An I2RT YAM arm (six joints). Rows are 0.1 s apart.
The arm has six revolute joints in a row. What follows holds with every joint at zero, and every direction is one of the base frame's.
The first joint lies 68 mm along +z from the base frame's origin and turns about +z.
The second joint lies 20 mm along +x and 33.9 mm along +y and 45.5 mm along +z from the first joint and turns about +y.
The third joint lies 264 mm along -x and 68.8 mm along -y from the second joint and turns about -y.
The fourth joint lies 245 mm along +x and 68.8 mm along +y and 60 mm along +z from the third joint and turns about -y.
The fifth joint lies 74 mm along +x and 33.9 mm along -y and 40.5 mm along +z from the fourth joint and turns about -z.
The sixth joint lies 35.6 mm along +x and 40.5 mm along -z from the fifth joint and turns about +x.
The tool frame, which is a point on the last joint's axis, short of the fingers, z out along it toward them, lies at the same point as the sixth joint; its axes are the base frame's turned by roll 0, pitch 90 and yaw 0 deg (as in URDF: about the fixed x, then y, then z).
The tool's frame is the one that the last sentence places.
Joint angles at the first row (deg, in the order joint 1, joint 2, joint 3, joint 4, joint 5, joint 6):
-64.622, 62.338, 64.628, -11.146, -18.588, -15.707
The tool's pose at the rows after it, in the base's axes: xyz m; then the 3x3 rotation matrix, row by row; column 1 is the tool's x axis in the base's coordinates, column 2 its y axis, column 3 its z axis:
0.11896, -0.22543, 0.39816; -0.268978, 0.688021, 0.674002; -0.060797, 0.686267, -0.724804; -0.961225, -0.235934, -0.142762
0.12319, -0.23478, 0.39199; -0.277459, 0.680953, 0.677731; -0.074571, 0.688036, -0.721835; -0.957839, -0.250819, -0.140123
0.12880, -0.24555, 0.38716; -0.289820, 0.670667, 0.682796; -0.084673, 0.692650, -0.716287; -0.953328, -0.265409, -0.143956
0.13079, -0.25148, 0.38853; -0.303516, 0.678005, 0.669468; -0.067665, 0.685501, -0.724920; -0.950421, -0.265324, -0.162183
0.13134, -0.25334, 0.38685; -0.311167, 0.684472, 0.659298; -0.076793, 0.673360, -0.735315; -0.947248, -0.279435, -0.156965
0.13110, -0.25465, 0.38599; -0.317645, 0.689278, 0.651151; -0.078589, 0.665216, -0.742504; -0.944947, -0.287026, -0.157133
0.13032, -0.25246, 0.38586; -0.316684, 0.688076, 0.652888; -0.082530, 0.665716, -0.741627; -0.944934, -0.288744, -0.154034
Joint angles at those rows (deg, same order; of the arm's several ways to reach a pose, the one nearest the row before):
-64.559, 63.896, 64.772, -9.474, -17.294, -16.365
-64.649, 65.778, 64.287, -6.965, -17.662, -17.257
-64.599, 68.260, 64.722, -5.169, -18.031, -18.272
-64.642, 69.775, 66.439, -6.435, -17.127, -18.501
-64.599, 70.045, 66.074, -5.440, -16.269, -19.094
-64.692, 70.224, 65.987, -5.159, -15.738, -19.466
-64.654, 69.695, 65.541, -5.059, -15.817, -19.523

